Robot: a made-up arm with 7 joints.
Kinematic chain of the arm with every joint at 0, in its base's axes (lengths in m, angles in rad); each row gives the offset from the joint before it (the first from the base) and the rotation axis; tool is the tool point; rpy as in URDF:
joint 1: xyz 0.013 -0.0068 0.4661 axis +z
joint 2: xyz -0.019 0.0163 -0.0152 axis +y
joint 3: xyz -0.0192 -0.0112 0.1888 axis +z
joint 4: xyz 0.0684 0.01 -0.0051 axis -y
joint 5: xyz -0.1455 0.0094 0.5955 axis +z
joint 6: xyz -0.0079 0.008 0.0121 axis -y
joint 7: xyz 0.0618 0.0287 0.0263 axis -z
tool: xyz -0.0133 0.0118 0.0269 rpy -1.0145 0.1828 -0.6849
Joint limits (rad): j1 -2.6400..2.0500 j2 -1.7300..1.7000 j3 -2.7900..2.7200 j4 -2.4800..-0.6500 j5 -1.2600..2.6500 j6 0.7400..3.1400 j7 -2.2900..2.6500
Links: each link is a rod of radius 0.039 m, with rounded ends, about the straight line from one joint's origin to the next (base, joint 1, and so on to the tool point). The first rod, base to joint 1, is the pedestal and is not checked.
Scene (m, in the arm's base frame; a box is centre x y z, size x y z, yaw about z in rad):
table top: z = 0
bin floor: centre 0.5 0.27 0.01 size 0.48 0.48 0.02 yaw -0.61
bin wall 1: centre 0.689 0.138 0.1 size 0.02 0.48 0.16 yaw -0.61
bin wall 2: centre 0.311 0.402 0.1 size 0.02 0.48 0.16 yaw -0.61
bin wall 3: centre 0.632 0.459 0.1 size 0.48 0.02 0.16 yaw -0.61
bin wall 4: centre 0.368 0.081 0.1 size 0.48 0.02 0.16 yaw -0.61
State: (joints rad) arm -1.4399 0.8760 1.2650 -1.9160 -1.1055 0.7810 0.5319
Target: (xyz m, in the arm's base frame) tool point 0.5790 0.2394 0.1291
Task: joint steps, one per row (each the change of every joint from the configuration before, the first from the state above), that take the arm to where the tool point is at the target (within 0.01 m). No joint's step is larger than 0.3 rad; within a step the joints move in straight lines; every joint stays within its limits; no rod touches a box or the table.
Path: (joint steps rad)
1: 0.2517 -0.1146 -0.0188 -0.0160 -0.0386 -0.0102 0.0884
2: 0.2517 -0.1145 -0.0188 -0.0160 -0.0387 -0.0103 0.0884
3: 0.2517 -0.1146 -0.0188 -0.0161 -0.0386 -0.0103 0.0884
4: 0.2517 -0.1146 -0.0188 -0.0160 -0.0386 -0.0102 0.0884
5: -0.2344 0.2168 -0.0548 -0.0655 0.0458 0.0076 -0.1106
6: -0.2345 0.2168 -0.0548 -0.0655 0.0458 0.0076 -0.1106
7: -0.2344 0.2168 -0.0548 -0.0655 0.0458 0.0076 -0.1107

